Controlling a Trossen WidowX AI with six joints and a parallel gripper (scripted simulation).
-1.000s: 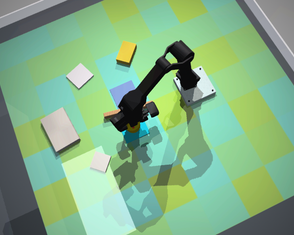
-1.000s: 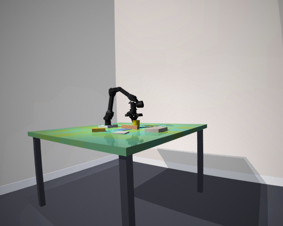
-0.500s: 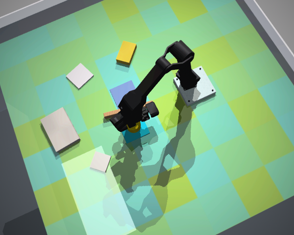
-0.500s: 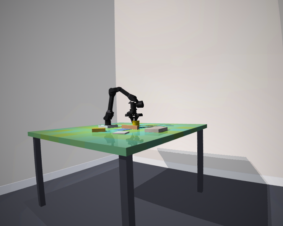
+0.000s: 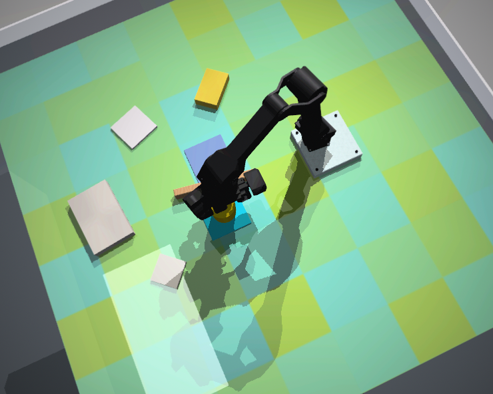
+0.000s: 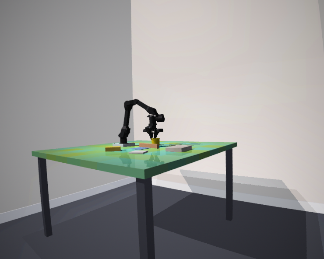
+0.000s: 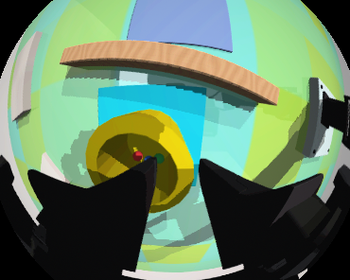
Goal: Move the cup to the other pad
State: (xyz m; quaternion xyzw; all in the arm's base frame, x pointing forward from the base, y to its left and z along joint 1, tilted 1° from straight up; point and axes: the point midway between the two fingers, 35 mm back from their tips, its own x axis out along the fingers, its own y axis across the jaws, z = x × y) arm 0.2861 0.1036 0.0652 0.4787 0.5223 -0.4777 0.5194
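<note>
The yellow cup lies 20 mm ahead of my gripper tip and 20 mm below it. Round my gripper tip: blue-violet pad 10 mm ahead, 160 mm to the right, 60 mm below; then large pale slab 360 mm ahead, 100 mm to the right, 40 mm below; then brown wooden bar 20 mm ahead, 80 mm to the right, 50 mm below.
</note>
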